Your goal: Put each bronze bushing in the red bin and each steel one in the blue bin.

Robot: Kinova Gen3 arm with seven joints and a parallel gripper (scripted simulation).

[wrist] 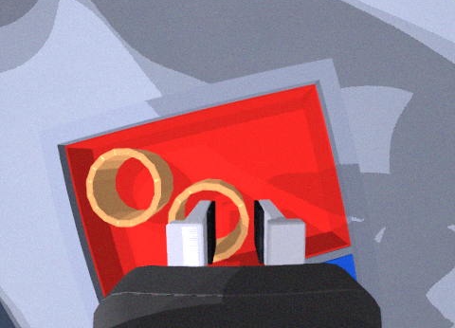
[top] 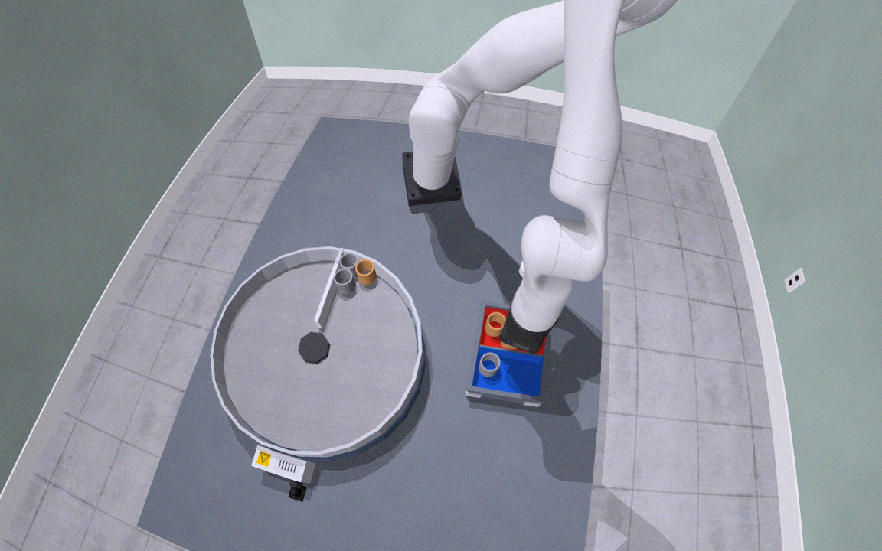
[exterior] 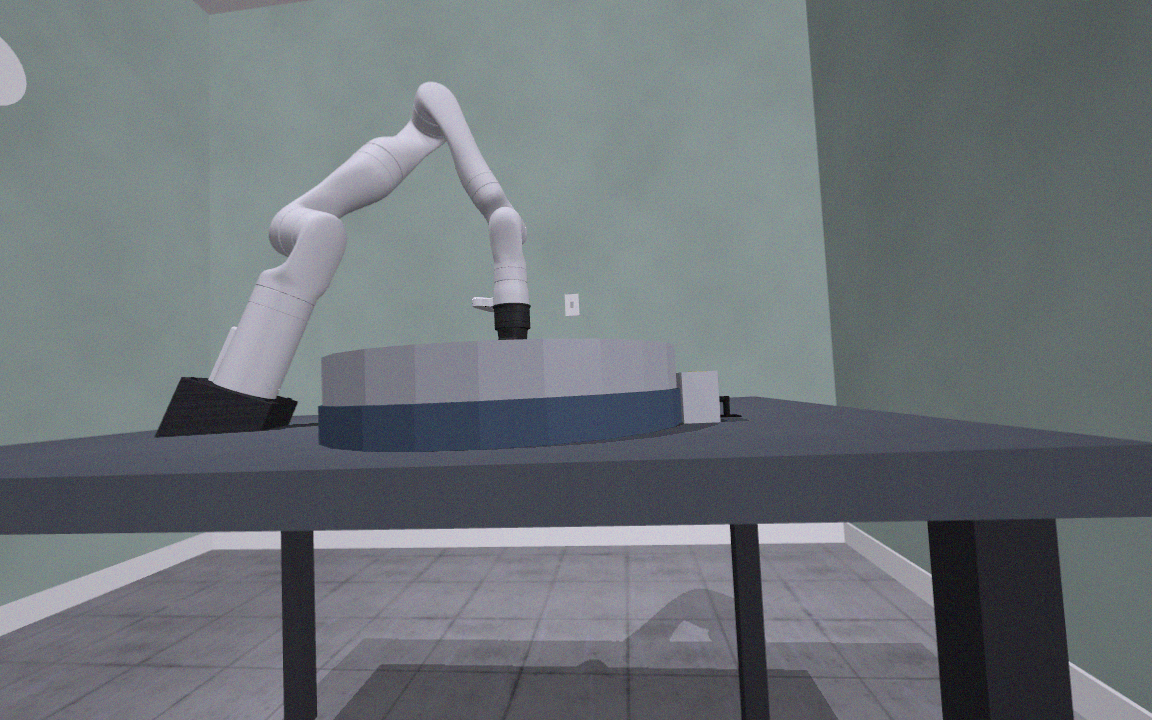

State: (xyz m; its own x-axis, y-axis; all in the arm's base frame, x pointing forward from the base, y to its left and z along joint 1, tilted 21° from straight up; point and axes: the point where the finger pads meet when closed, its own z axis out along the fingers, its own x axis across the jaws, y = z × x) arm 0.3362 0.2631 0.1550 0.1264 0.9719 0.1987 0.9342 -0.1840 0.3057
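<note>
My hand is 3 cm short of the grey tray, 1 cm to the left of it and 3 cm above it. Round my hand: turntable 14 cm ahead, 37 cm to the right, 1 cm below.
</note>
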